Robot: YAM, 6 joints.
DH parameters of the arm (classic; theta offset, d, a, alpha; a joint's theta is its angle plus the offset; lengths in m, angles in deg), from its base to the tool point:
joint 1: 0 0.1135 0.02 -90
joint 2: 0 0 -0.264 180
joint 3: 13.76 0 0.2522 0
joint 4: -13.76 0 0.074 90
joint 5: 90 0 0 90
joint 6: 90 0.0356 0 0
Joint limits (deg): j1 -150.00..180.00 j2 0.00..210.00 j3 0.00..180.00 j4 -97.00..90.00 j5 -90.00..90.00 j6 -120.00..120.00
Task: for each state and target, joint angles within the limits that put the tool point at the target. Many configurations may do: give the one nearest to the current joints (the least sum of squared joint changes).
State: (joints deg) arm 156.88 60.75 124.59 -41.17 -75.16 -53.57
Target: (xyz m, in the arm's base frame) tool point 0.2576 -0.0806 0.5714
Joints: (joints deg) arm 169.97 36.56 139.06 -38.27 -75.85 -53.57
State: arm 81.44 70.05 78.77 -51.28 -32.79 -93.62
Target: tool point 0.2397 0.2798 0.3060
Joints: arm 46.76 96.76 85.97 -41.00 -28.60 -93.62
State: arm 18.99 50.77 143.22 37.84 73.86 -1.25
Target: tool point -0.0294 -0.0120 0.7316
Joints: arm -6.00 81.01 155.45 23.49 24.93 -1.25
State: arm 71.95 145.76 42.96 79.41 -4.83 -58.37
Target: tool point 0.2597 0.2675 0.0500
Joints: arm 45.62 133.32 43.96 83.44 -2.35 -58.37
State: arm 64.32 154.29 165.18 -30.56 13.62 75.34
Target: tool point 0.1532 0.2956 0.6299
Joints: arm 64.12 121.88 180.00 -29.15 14.32 75.34
